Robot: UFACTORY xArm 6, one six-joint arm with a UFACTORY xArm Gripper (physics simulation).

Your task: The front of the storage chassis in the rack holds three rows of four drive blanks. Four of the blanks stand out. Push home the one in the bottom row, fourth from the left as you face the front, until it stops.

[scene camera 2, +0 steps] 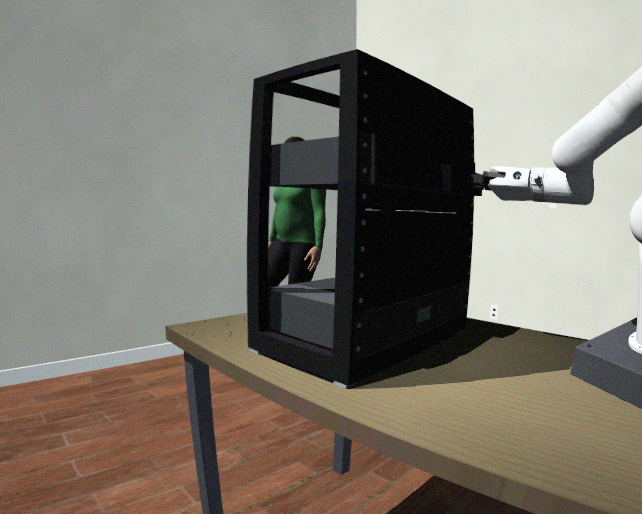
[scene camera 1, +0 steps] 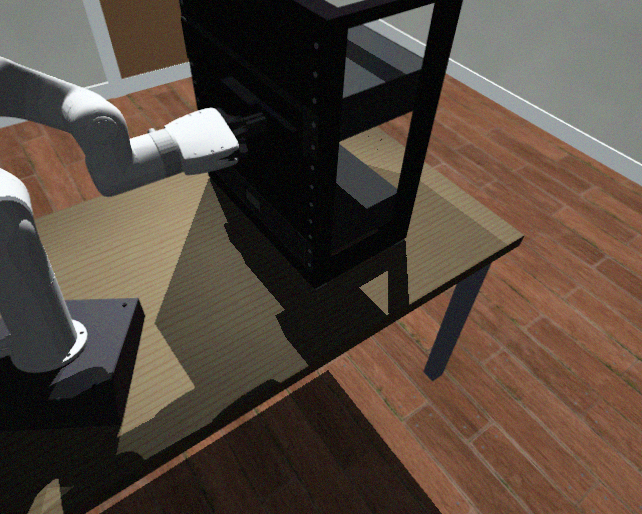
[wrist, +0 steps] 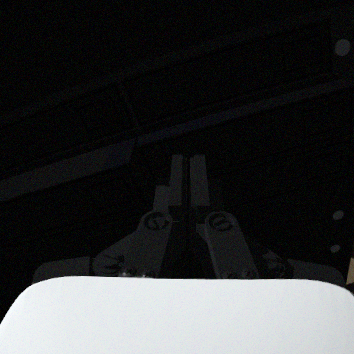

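Seen in the pictures: gripper, fingertip midpoint: (scene camera 2: 468, 181) (scene camera 1: 264, 121) (wrist: 187, 177); arm's base, link origin: (scene camera 1: 50, 346).
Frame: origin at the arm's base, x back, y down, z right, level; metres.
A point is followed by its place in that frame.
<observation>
The black rack (scene camera 1: 327, 160) {y -0.276, x -0.547, z 0.030 m} (scene camera 2: 348, 224) {y -0.207, x -0.457, z -0.466 m} stands on the table, its front toward the arm. The storage chassis shows in the rack's side opening as a dark grey box (scene camera 2: 308, 161) {y -0.323, x -0.589, z -0.458 m} in the upper half. Its front is in deep shadow, and the separate drive blanks cannot be told apart. My gripper (scene camera 1: 263, 115) {y -0.310, x -0.473, z -0.081 m} (scene camera 2: 474, 183) {y -0.310, x -0.473, z -0.081 m} (wrist: 187, 177) {y -0.310, x -0.473, z -0.081 m} is shut and empty, with its fingertips close to the rack's front. In the wrist view a faint lighter band (wrist: 200, 122) {y -0.336, x -0.480, z -0.068 m} runs slantwise just beyond the fingertips. Whether the tips touch a blank cannot be told.
A second grey unit (scene camera 1: 364, 179) {y -0.055, x -0.741, z -0.126 m} (scene camera 2: 305, 315) {y -0.020, x -0.593, z -0.454 m} sits low in the rack. The wooden table (scene camera 1: 471, 219) {y 0.087, x -1.022, z -0.007 m} (scene camera 2: 482, 428) {y 0.087, x -0.186, z -0.404 m} carries the rack and the arm's dark base block (scene camera 1: 115, 321) {y 0.011, x -0.115, z -0.015 m} (scene camera 2: 605, 356) {y 0.023, x -0.090, z -0.091 m}. A person in green (scene camera 2: 295, 214) stands behind the rack.
</observation>
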